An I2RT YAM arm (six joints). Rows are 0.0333 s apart.
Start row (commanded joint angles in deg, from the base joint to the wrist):
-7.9 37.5 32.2 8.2 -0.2 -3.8
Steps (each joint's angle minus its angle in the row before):
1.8 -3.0 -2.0 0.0 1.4 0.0
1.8 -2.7 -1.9 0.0 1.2 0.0
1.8 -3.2 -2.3 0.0 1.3 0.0
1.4 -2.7 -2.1 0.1 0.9 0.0
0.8 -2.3 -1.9 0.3 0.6 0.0
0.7 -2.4 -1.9 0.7 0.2 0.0
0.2 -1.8 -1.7 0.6 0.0 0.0
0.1 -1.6 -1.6 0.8 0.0 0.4
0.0 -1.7 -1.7 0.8 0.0 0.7
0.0 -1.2 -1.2 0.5 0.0 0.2
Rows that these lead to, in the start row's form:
-6.1 34.5 30.2 8.2 1.2 -3.8
-4.3 31.8 28.3 8.2 2.4 -3.8
-2.5 28.6 26.0 8.2 3.7 -3.8
-1.1 25.9 23.9 8.3 4.6 -3.8
-0.3 23.6 22.0 8.6 5.2 -3.8
0.4 21.2 20.1 9.3 5.4 -3.8
0.6 19.4 18.4 9.9 5.4 -3.8
0.7 17.8 16.8 10.7 5.4 -3.4
0.7 16.1 15.1 11.5 5.4 -2.7
0.7 14.9 13.9 12.0 5.4 -2.5

